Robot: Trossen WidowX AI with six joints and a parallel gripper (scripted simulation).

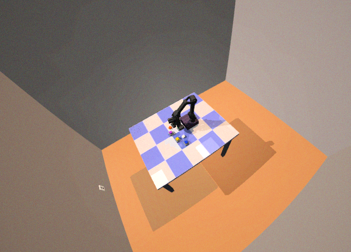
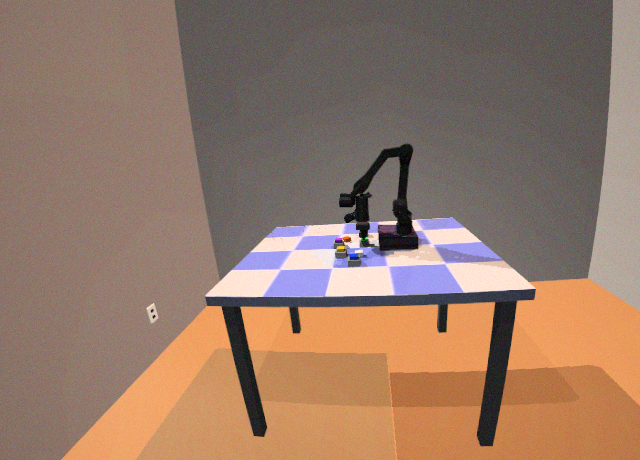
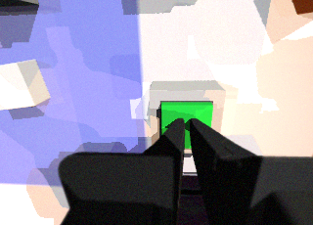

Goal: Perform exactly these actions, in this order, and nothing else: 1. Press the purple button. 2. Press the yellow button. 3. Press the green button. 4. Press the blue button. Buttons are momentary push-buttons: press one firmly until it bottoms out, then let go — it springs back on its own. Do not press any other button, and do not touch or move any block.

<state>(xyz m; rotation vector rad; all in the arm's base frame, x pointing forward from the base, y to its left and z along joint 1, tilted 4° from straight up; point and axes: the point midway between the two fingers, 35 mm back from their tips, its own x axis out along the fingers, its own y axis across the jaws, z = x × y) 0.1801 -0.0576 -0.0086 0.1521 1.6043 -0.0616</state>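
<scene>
Right now the blue button is 70 mm ahead of my gripper tip and 210 mm to the left of it. Round my gripper tip: red button (20 mm behind, 150 mm to the right); then yellow button (120 mm ahead, 110 mm to the left).
</scene>
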